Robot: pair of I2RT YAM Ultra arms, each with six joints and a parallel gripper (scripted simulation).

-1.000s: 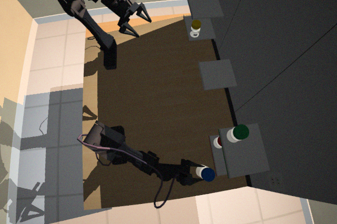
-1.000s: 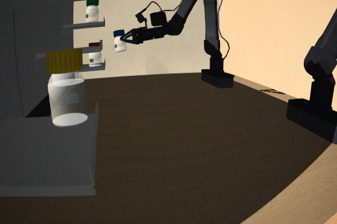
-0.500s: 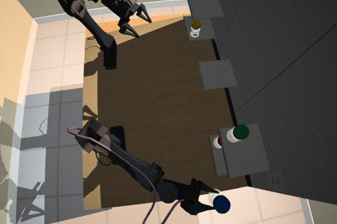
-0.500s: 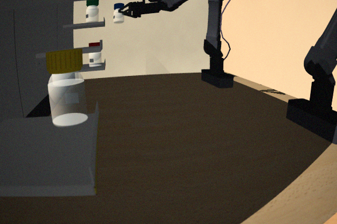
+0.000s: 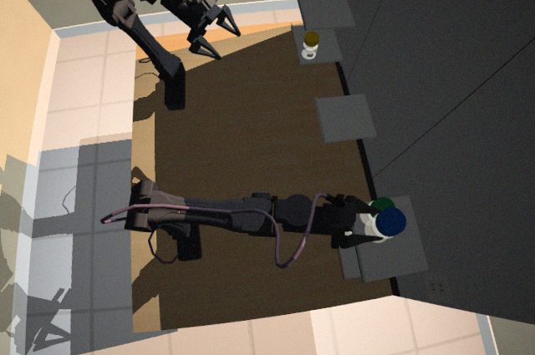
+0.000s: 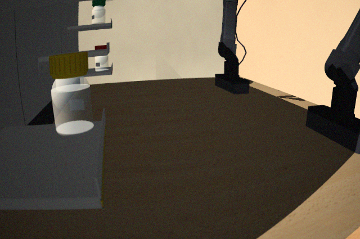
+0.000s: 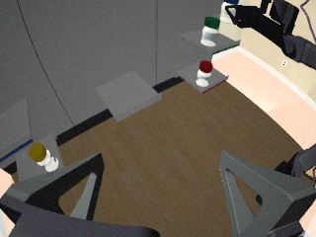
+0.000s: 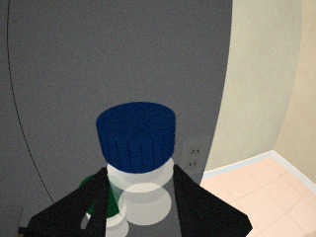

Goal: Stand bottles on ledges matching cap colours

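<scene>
Now: the green-capped bottle 50 mm ahead of my right hand, 40 mm to the left of it and 110 mm below it. Round my right hand: red-capped bottle (40 mm ahead, 30 mm to the left, 310 mm below); green strip (10 mm behind, 20 mm to the right, 170 mm below); blue-capped bottle (10 mm ahead, 10 mm below).
</scene>
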